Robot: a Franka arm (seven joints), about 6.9 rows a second.
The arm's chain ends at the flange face. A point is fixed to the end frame.
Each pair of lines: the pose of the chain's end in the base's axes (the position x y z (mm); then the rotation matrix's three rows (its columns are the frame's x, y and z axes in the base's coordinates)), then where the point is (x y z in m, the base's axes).
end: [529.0 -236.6 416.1], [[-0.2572 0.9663 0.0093], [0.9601 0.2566 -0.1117], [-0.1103 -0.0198 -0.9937]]
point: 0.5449 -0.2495 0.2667
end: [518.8 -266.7 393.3], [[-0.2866 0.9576 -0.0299], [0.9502 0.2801 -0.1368], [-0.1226 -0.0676 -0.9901]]
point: 0.5287 -0.2830 0.2438
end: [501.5 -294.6 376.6], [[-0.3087 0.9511 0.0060], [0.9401 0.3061 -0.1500], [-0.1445 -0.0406 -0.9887]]
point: 0.5167 -0.3125 0.2277
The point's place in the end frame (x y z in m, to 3 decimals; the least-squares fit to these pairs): 0.000 0.015 0.150
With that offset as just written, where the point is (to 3 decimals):
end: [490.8 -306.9 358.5], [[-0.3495 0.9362 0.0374], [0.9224 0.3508 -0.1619], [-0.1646 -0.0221 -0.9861]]
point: 0.510 -0.326 0.210
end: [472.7 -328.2 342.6], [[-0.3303 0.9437 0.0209], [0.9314 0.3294 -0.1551], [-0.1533 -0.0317 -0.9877]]
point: 0.490 -0.347 0.194
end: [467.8 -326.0 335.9], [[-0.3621 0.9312 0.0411], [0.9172 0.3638 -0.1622], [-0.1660 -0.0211 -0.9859]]
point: 0.488 -0.345 0.188
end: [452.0 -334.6 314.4], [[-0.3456 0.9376 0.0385], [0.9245 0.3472 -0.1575], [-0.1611 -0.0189 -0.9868]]
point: 0.472 -0.353 0.166
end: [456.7 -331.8 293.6], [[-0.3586 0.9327 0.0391], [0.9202 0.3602 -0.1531], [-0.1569 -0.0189 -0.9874]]
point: 0.477 -0.349 0.145
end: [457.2 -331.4 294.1], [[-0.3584 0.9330 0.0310], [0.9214 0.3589 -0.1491], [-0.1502 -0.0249 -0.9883]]
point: 0.476 -0.348 0.145
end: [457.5 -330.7 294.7], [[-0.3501 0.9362 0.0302], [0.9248 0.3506 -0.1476], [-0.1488 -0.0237 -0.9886]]
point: 0.476 -0.348 0.146
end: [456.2 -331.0 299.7], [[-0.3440 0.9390 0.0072], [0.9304 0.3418 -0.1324], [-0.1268 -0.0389 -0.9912]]
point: 0.471 -0.346 0.150
